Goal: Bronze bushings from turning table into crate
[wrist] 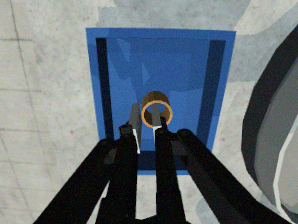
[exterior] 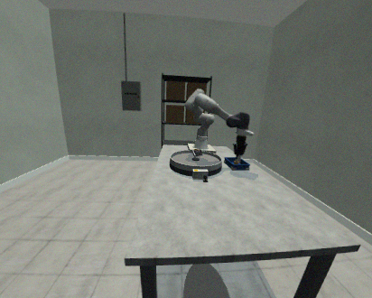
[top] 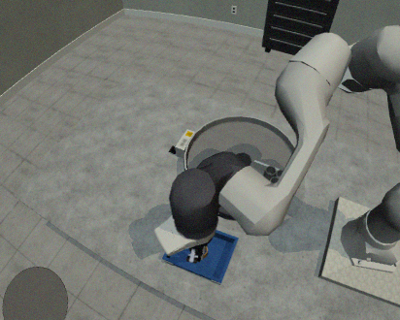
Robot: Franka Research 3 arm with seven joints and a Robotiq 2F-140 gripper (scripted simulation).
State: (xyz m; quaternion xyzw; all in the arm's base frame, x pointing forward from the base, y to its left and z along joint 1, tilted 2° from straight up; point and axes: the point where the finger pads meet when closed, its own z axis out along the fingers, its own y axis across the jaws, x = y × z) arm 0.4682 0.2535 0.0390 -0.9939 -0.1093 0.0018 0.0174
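My hand is 1 cm to the left of the blue crate and 4 cm above it. From my hand the other things lie so: round grey turning table 1 cm ahead, 37 cm to the right, 1 cm below.
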